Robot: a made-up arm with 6 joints.
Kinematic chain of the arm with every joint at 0, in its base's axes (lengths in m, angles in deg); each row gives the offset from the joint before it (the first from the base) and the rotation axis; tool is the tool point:
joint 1: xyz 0 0 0.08 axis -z
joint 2: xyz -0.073 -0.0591 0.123 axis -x
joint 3: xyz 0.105 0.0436 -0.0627 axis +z
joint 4: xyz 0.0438 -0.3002 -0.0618 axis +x
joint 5: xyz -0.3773 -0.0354 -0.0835 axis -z
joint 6: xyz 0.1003 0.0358 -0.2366 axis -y
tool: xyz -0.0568 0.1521 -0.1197
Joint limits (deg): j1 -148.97..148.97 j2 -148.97..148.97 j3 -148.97..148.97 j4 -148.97..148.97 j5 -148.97..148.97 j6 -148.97..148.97
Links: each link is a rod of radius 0.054 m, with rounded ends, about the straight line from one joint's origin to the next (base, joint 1, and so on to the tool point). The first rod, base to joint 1, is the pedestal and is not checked.
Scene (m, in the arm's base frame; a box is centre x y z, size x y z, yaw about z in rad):
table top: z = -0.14
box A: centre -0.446 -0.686 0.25 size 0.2 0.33 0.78 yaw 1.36
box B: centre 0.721 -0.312 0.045 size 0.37 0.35 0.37 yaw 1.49
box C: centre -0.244 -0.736 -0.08 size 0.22 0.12 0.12 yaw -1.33
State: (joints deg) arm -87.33 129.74 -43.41 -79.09 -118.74 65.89
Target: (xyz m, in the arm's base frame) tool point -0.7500 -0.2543 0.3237
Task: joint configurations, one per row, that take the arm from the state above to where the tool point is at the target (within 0.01 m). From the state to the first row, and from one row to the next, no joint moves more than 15 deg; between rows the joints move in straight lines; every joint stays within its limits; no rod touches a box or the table.
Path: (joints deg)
1: -87.31 122.11 -37.32 -83.92 -116.28 52.16
2: -87.29 114.48 -31.22 -88.75 -113.83 38.43
3: -87.27 106.85 -25.13 -93.58 -111.37 24.71
4: -87.25 99.22 -19.04 -98.41 -108.91 10.98
5: -87.23 91.59 -12.94 -103.24 -106.45 -2.75
6: -87.21 83.96 -6.85 -108.07 -104.00 -16.48
7: -87.19 76.32 -0.76 -112.90 -101.54 -30.21
8: -81.16 88.43 -2.66 -113.43 -108.37 -16.34
9: -75.14 100.54 -4.56 -113.96 -115.19 -2.47
10: -69.11 112.65 -6.47 -114.49 -122.02 11.40
11: -63.08 124.75 -8.37 -115.03 -128.85 25.27
12: -57.05 136.86 -10.27 -115.56 -135.68 39.14
13: -51.03 148.97 -12.17 -116.09 -142.50 53.01

